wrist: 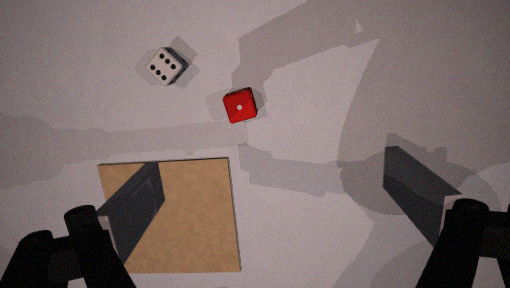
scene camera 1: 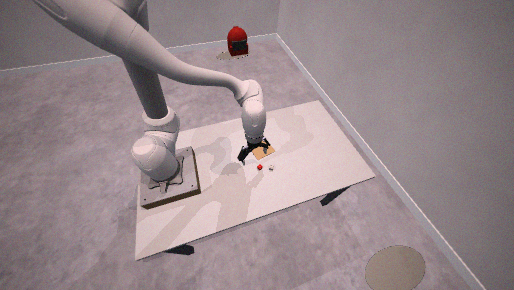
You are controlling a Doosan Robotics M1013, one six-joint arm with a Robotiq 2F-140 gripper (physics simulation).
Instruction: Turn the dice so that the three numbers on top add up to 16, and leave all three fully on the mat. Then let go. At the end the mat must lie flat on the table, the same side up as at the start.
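Seen in the pictures: gripper, between the fingertips: (wrist: pixel 271 174) (scene camera 1: pixel 254 158); arm's base, origin of its link: (scene camera 1: pixel 167 171).
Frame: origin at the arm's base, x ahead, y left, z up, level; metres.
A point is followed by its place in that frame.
The white die (scene camera 1: pixel 271 167) @(x 0.612, y -0.053, z -0.052 m) (wrist: pixel 164 66) @(x 0.613, y -0.048, z -0.053 m) shows six pips on top and stands on the table off the mat. The red die (scene camera 1: pixel 259 167) @(x 0.537, y -0.039, z -0.053 m) (wrist: pixel 240 106) @(x 0.541, y -0.034, z -0.053 m) shows one pip on top and stands on the table between the white die and the mat's edge. The tan square mat (scene camera 1: pixel 270 150) @(x 0.639, y 0.084, z -0.074 m) (wrist: pixel 200 220) @(x 0.550, y 0.103, z -0.074 m) lies flat on the table, with no die seen on its visible part. My gripper (scene camera 1: pixel 254 156) @(x 0.507, y -0.015, z 0.035 m) (wrist: pixel 271 174) @(x 0.507, y -0.015, z 0.035 m) is open and empty above the table, its left finger in the wrist view over the mat. A blue die does not show in either view.
The white table (scene camera 1: pixel 320 165) @(x 0.938, y -0.082, z -0.078 m) carries the arm's base plate (scene camera 1: pixel 195 172) @(x 0.158, y -0.031, z -0.003 m) at the left in the scene view. Shadows of the arm fall across the table. A red object (scene camera 1: pixel 237 40) stands on the floor by the far wall, and a round disc (scene camera 1: pixel 395 267) lies at the lower right.
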